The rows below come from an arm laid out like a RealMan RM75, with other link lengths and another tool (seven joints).
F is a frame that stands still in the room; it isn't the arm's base.
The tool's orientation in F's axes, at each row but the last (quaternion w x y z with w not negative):
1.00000 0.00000 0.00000 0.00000
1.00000 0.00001 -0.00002 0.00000
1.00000 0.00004 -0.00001 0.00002
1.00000 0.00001 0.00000 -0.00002
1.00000 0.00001 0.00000 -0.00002
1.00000 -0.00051 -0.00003 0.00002
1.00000 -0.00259 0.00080 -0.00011
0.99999 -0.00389 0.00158 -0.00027
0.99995 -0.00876 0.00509 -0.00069
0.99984 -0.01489 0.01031 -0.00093
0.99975 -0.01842 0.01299 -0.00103
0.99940 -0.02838 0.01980 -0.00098
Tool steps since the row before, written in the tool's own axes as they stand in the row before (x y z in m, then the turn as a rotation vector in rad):
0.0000 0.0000 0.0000 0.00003 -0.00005 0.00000
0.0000 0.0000 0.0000 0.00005 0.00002 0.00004
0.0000 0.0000 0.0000 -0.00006 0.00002 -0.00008
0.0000 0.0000 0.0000 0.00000 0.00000 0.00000
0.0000 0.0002 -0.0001 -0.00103 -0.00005 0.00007
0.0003 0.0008 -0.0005 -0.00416 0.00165 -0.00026
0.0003 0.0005 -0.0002 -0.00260 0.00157 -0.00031
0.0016 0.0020 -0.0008 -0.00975 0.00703 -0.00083
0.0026 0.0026 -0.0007 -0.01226 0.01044 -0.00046
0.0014 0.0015 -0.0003 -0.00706 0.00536 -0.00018
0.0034 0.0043 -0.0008 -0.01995 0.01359 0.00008
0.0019 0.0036 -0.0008 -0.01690 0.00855 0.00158
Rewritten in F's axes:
0.0000 0.0000 0.0000 0.00003 -0.00005 0.00000
0.0000 0.0000 0.0000 0.00005 0.00002 0.00004
0.0000 0.0000 0.0000 -0.00006 0.00002 -0.00008
0.0000 0.0000 0.0000 0.00000 0.00000 0.00000
0.0000 0.0002 -0.0001 -0.00103 -0.00005 0.00007
0.0003 0.0008 -0.0005 -0.00416 0.00165 -0.00026
0.0003 0.0005 -0.0002 -0.00260 0.00157 -0.00031
0.0016 0.0020 -0.0008 -0.00975 0.00703 -0.00085
0.0026 0.0026 -0.0008 -0.01225 0.01045 -0.00052
0.0014 0.0015 -0.0004 -0.00705 0.00537 -0.00019
0.0034 0.0043 -0.0010 -0.01992 0.01363 0.00010
0.0019 0.0035 -0.0011 -0.01682 0.00868 0.00176

